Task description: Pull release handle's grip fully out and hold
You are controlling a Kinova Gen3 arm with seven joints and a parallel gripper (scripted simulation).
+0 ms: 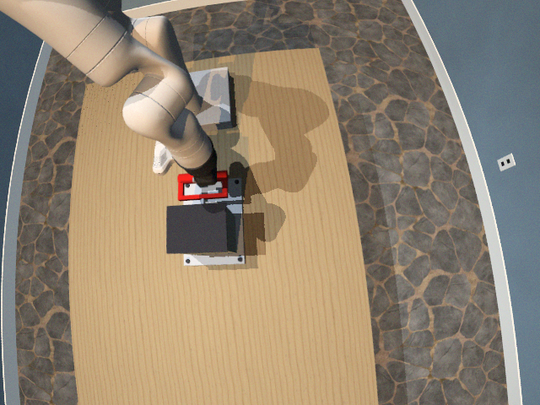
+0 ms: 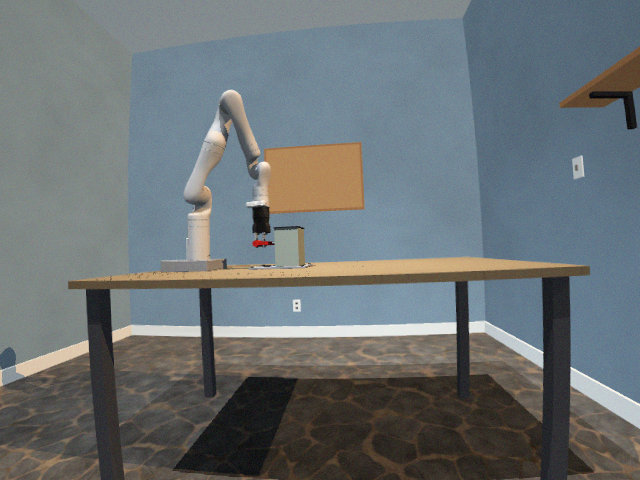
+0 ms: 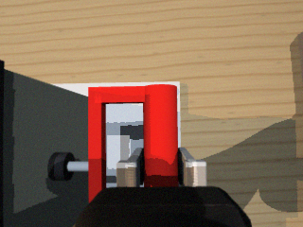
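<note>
Right now my hand is 90 mm short of the base plate, 20 mm to the left of it and 100 mm above it.
</note>
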